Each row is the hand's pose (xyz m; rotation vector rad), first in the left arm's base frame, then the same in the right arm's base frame.
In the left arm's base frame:
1: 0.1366 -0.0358 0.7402 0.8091 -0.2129 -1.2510
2: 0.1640 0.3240 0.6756 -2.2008 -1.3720 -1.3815
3: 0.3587 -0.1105 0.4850 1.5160 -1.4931 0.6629
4: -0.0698 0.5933 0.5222 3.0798 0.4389 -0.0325
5: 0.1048 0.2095 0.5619 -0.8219 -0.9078 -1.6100
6: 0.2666 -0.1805 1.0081 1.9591 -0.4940 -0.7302
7: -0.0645 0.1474 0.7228 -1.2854 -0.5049 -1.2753
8: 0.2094 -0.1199 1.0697 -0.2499 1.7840 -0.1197
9: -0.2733 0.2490 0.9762 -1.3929 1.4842 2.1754
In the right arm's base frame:
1: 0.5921 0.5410 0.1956 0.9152 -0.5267 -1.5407
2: 0.7628 0.8625 0.1519 2.3940 0.9825 1.6801
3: 0.8110 0.3821 -0.0209 1.1500 -1.8613 0.5693
4: 0.6770 1.1959 -0.0276 3.0865 -0.1640 0.2317
5: 0.6858 0.7758 0.0251 -0.8974 -0.9026 -2.0468
6: 0.6099 0.3649 0.4754 1.9683 -0.9971 -0.7980
7: 0.4804 0.7858 0.1519 -1.3085 -0.3846 -1.7221
8: 0.5697 0.4441 0.5289 0.1120 1.6370 -0.3968
9: 0.2840 0.9646 0.3701 -1.1466 1.5250 1.7756

